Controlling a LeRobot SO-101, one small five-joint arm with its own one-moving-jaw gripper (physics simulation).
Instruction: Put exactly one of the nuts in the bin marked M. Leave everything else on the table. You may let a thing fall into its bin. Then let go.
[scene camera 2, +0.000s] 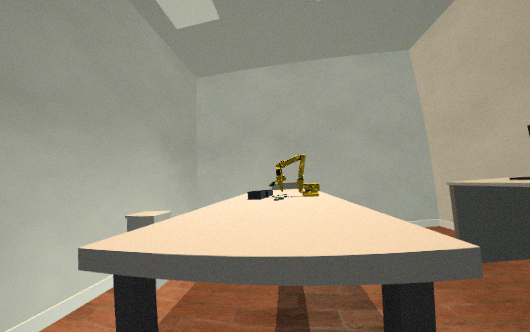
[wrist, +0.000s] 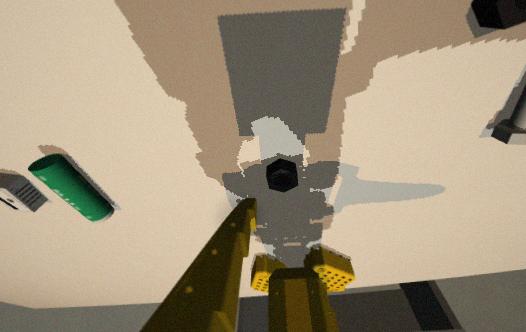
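Where they show: hand at its tool point: (scene camera 2: 282, 191) (wrist: 256, 209); arm's base at its link origin: (scene camera 2: 307, 196) (wrist: 293, 260).
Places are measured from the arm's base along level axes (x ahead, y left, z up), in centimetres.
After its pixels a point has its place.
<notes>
A black six-sided nut (wrist: 282, 175) @[x 13.4, y -2.8, z 0.9 cm] lies on the table in the wrist view, just beyond and right of the visible jaw tip, apart from it. Another black, faceted thing (wrist: 497, 12) @[x 17.4, y -10.4, z 0.8 cm], possibly a second nut, is cut off at the top right corner. My gripper (scene camera 2: 277, 188) @[x 14.4, y -1.9, z 3.4 cm] (wrist: 272, 206) @[x 14.4, y -1.9, z 3.4 cm] is fully open and empty; one notched jaw shows in the wrist view, the moving jaw is out of the picture. In the scene view it hangs above the table, close to dark bins (scene camera 2: 257, 194) @[x 28.8, y 5.2, z 3.0 cm]. Their letters cannot be read, so I cannot tell which is M. No bin shows in the wrist view.
A green battery (wrist: 75, 189) @[x 16.6, y 8.5, z 1.1 cm] lies at the left of the wrist view, with a grey and white block (wrist: 26, 192) @[x 17.2, y 13.1, z 0.5 cm] beside it. A bolt (wrist: 507, 131) @[x 12.6, y -12.5, z 0.9 cm] is partly visible at the right edge. Small things (scene camera 2: 279, 198) @[x 16.0, y 9.8, z 0.6 cm] lie near the bins. The table edge crosses the lower wrist view.
</notes>
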